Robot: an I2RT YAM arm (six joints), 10 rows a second.
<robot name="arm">
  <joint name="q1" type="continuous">
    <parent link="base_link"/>
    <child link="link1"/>
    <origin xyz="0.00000 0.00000 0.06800" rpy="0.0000 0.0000 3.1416"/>
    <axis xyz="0 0 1"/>
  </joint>
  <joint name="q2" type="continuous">
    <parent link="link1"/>
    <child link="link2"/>
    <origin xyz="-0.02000 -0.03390 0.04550" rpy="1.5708 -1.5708 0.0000"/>
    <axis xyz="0 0 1"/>
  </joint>
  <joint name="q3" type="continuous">
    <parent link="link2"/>
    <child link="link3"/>
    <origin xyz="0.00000 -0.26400 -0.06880" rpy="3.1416 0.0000 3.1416"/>
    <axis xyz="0 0 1"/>
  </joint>
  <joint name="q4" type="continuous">
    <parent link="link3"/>
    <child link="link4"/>
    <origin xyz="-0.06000 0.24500 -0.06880" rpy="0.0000 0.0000 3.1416"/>
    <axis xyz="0 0 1"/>
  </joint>
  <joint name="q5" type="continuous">
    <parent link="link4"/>
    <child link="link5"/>
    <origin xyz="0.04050 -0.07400 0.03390" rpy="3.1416 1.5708 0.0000"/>
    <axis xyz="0 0 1"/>
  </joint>
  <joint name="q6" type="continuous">
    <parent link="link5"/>
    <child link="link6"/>
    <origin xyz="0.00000 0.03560 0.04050" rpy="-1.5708 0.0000 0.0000"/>
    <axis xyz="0 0 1"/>
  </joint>
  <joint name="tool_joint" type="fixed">
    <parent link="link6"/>
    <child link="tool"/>
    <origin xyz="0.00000 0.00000 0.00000" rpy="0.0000 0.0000 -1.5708"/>
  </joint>
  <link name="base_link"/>
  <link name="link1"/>
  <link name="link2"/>
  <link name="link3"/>
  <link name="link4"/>
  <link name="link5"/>
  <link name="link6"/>
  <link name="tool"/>
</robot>
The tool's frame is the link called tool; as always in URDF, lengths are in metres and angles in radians. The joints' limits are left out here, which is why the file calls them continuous.
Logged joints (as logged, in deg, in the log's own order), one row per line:
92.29 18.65 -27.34 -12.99 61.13 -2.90
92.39 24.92 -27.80 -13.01 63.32 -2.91
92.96 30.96 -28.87 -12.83 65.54 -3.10
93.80 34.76 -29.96 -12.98 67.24 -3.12
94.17 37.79 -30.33 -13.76 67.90 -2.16
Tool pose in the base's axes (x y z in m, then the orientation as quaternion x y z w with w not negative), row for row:
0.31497 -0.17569 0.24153 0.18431 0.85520 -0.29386 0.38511
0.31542 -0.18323 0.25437 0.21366 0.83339 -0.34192 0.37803
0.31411 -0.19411 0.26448 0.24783 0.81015 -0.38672 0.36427
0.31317 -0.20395 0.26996 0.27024 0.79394 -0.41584 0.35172
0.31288 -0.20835 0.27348 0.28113 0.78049 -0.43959 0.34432
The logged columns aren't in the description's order. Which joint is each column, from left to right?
Columns, left to right: q2, q5, q1, q6, q3, q4.
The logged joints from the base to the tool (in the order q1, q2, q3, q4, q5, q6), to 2 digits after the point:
-27.34 92.29 61.13 -2.90 18.65 -12.99
-27.80 92.39 63.32 -2.91 24.92 -13.01
-28.87 92.96 65.54 -3.10 30.96 -12.83
-29.96 93.80 67.24 -3.12 34.76 -12.98
-30.33 94.17 67.90 -2.16 37.79 -13.76

